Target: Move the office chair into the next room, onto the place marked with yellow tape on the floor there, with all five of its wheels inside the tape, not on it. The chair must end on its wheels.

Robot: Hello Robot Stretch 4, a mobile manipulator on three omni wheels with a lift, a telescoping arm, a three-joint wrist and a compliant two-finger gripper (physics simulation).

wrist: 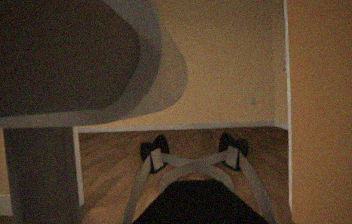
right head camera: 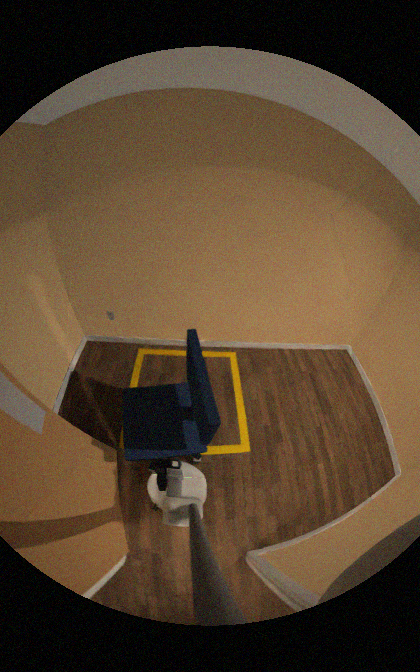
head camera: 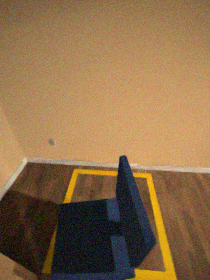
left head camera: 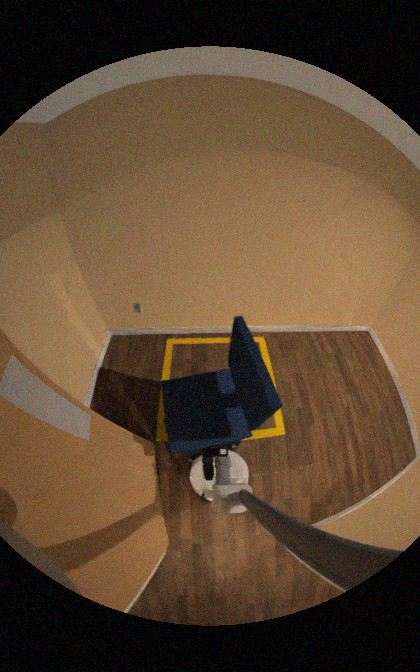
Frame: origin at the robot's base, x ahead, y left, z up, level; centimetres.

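Seen in the pictures: gripper, fingertip midpoint: (wrist: 193,146).
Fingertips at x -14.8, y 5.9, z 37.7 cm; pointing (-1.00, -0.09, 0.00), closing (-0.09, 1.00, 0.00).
Observation:
A point is followed by its place in that frame.
The blue office chair (head camera: 85,240) @[x 39.0, y 14.7, z 44.3 cm] (left head camera: 195,412) (right head camera: 155,420) stands upright, backrest to the right. Its seat hides part of the yellow tape rectangle (head camera: 157,210) @[x 88.9, y -52.7, z -2.6 cm] (left head camera: 200,341) (right head camera: 240,400) and hangs past its near edge and to its left side. A small bit of the base shows under the seat's near right corner; most of the base and wheels are hidden, so I cannot tell which wheels are inside the tape. My gripper (wrist: 193,146) @[x -14.8, y 5.9, z 37.7 cm] is open in the wrist view, with floor and wall beyond it and no object between its fingertips. The chair cannot be made out there.
My white round base (left head camera: 200,482) (right head camera: 197,487) is close to the chair's near side. A partition wall (left head camera: 110,470) (right head camera: 75,480) (wrist: 320,100) @[x -52.2, y 38.8, z 41.5 cm] stands close on the left. The far wall (head camera: 115,100) @[x 146.5, y 3.9, z 98.7 cm] rises behind the tape. Wooden floor (left head camera: 325,390) (right head camera: 295,410) stretches to the right.

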